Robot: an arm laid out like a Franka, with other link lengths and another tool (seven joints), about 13 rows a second.
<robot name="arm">
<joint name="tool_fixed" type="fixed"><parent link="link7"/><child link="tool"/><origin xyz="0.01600 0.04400 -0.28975" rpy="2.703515 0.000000 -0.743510"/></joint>
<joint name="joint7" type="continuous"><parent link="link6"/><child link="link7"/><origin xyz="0.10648 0.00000 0.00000" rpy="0.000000 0.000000 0.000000"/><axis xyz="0 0 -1"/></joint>
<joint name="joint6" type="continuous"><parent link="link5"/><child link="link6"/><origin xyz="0.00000 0.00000 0.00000" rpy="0.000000 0.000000 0.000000"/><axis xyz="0 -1 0"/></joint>
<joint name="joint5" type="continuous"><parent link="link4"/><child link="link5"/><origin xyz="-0.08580 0.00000 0.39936" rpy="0.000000 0.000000 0.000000"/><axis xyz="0 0 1"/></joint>
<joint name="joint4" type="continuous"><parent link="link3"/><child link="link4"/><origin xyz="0.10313 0.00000 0.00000" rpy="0.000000 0.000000 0.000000"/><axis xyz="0 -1 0"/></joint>
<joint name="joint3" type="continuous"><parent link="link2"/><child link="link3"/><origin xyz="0.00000 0.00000 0.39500" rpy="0.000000 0.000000 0.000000"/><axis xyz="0 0 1"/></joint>
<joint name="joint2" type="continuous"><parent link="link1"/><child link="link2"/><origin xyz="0.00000 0.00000 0.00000" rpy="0.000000 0.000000 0.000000"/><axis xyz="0 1 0"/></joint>
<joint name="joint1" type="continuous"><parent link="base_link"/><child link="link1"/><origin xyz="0.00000 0.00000 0.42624" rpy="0.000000 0.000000 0.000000"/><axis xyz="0 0 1"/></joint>
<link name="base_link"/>
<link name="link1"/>
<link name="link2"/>
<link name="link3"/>
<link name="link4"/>
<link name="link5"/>
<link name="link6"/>
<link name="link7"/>
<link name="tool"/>
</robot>
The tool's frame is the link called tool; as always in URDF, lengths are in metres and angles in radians. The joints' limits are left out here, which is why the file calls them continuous.
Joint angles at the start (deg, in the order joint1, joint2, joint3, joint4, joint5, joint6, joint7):
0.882, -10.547, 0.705, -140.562, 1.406, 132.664, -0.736
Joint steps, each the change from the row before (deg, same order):
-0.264, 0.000, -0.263, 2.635, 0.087, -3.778, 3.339
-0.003, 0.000, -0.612, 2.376, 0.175, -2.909, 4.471
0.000, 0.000, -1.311, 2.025, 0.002, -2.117, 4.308
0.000, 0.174, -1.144, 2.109, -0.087, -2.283, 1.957
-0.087, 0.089, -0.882, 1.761, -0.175, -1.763, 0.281
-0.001, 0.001, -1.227, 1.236, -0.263, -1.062, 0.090
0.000, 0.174, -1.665, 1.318, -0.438, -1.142, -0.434
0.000, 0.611, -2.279, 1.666, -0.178, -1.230, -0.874
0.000, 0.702, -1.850, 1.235, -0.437, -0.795, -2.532
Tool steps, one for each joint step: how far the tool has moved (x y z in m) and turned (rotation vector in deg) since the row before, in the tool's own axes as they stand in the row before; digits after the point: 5 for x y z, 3 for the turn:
0.00795, 0.00536, -0.01311, -0.681, -2.473, 3.114
0.01020, 0.00442, -0.01384, -0.197, -2.682, 4.411
0.01605, 0.00710, -0.01164, 0.106, -2.574, 4.926
0.01297, 0.00641, -0.01063, -0.183, -1.545, 2.580
0.01052, 0.00591, -0.00967, -0.049, -0.520, 0.983
0.01271, 0.00681, -0.00681, 0.157, -0.383, 1.088
0.01664, 0.00887, -0.00459, -0.045, -0.319, 0.941
0.02207, 0.00981, -0.00291, -0.047, -0.728, 1.091
0.01760, 0.00813, 0.00088, -0.328, 0.406, -0.782

